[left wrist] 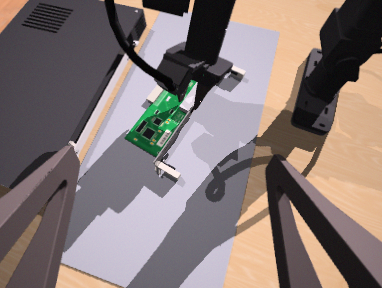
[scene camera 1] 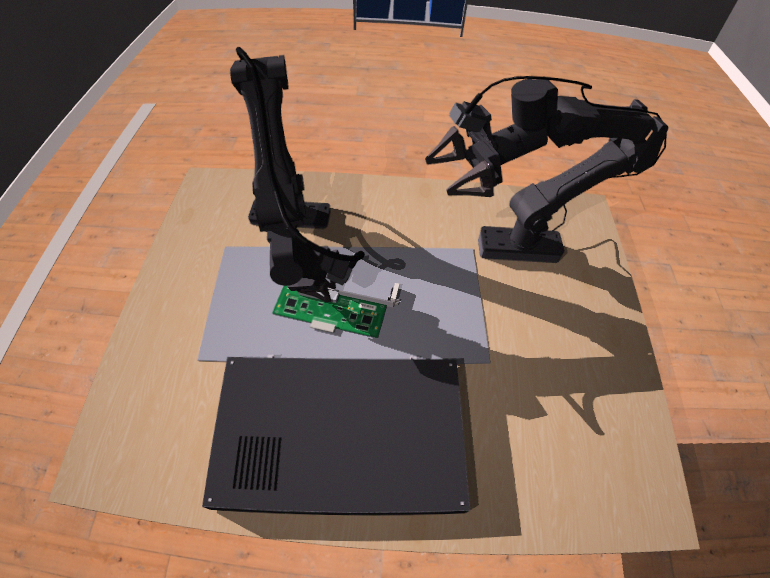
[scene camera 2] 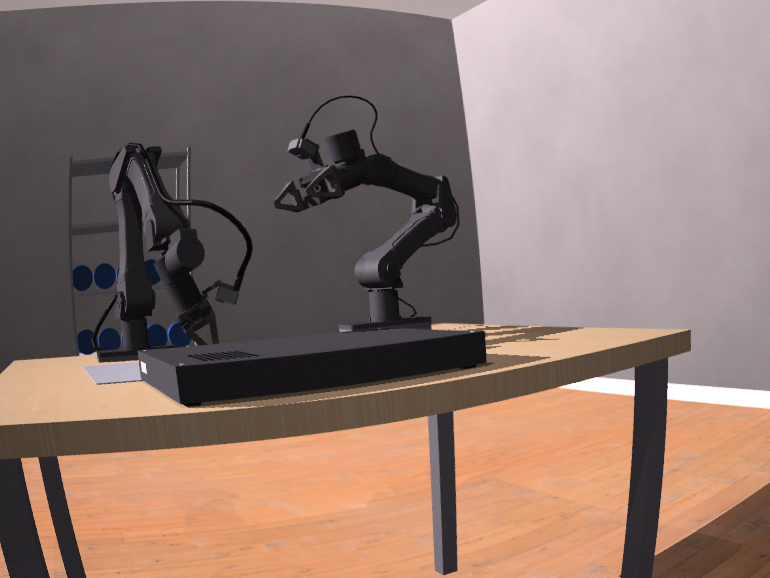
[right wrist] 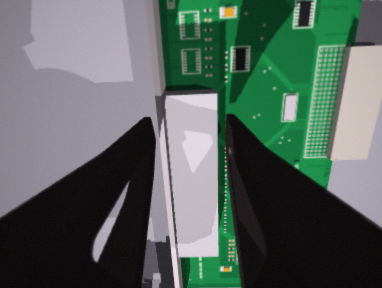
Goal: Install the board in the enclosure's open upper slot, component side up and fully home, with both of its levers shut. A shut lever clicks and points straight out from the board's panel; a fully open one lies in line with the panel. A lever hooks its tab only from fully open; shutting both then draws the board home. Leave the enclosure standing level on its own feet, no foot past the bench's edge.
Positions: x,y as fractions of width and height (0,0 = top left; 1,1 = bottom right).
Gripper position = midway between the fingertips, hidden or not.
In view: the left gripper (scene camera 1: 0.57,0.31), the right gripper (scene camera 2: 0.28,0.62) and a black enclosure (scene camera 1: 0.38,0.75).
The black enclosure is seen too in the left wrist view (left wrist: 0.16,0.21) and in scene camera 2 (scene camera 2: 0.35,0.64). The left gripper also shows in the left wrist view (left wrist: 0.46,0.55) and in scene camera 2 (scene camera 2: 0.38,0.35). The right gripper shows as well in the left wrist view (left wrist: 0.49,0.36) and in the right wrist view (right wrist: 0.50,0.44). The right wrist view misses the black enclosure: it is out of frame.
